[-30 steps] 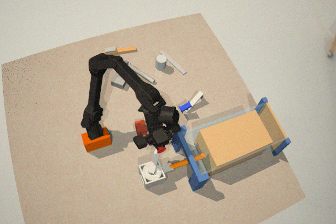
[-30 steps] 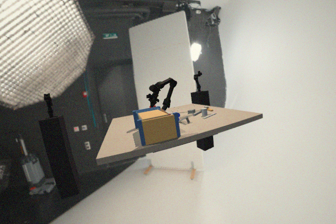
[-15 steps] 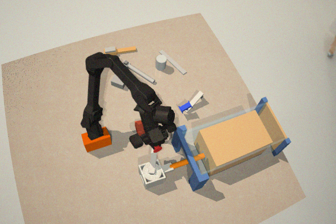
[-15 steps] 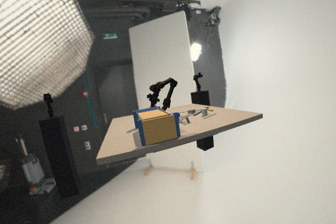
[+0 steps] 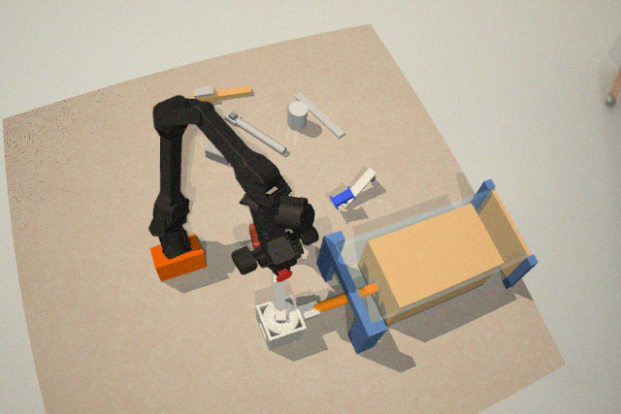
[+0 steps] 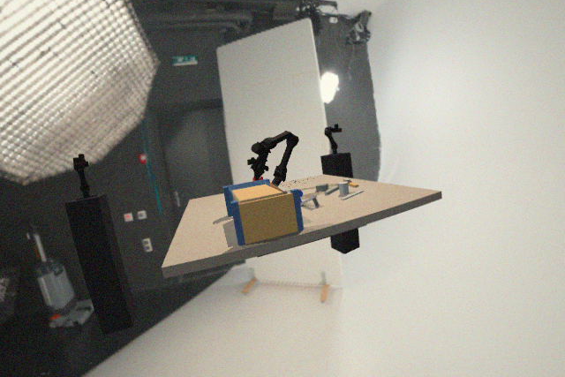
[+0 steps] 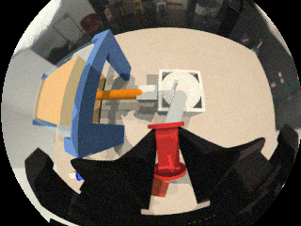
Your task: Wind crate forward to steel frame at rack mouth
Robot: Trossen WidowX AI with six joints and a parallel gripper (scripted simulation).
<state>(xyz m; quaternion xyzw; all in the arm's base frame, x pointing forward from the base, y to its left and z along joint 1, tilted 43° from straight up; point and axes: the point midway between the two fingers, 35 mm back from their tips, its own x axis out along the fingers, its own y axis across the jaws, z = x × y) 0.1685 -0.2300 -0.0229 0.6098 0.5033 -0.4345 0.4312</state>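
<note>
Now: the red-knobbed winch handle 20 mm behind my gripper tip, 20 mm to the right of it and 40 mm below it. Also, from my gripper tip: hand winch 60 mm behind, 80 mm to the right, 120 mm below; then blue steel frame 120 mm ahead, 100 mm to the right, 40 mm below; then red knob 20 mm to the left, 10 mm below.
</note>
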